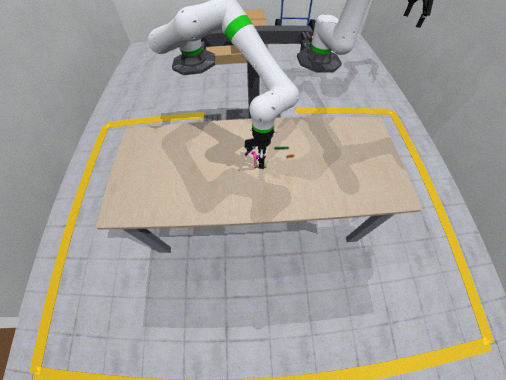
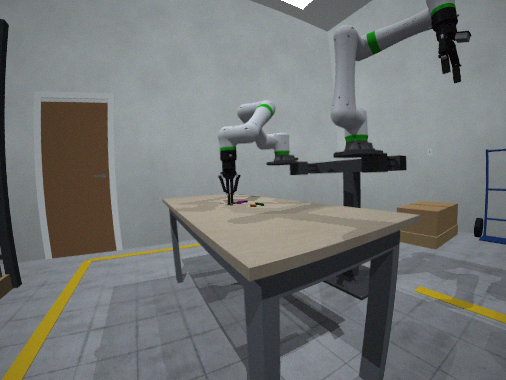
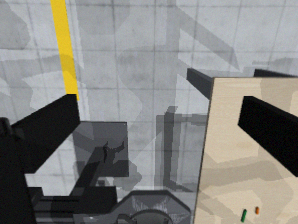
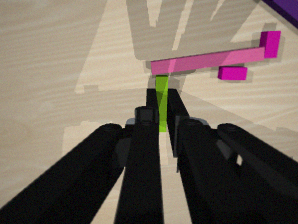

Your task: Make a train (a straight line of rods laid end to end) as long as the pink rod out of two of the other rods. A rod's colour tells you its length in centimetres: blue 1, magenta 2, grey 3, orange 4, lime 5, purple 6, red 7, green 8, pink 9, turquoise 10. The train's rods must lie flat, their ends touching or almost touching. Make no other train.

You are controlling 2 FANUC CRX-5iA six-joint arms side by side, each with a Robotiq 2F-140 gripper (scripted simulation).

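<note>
There's my left gripper, which image 3 shows as well, and there's my right gripper. I can see a pink rod too.
</note>
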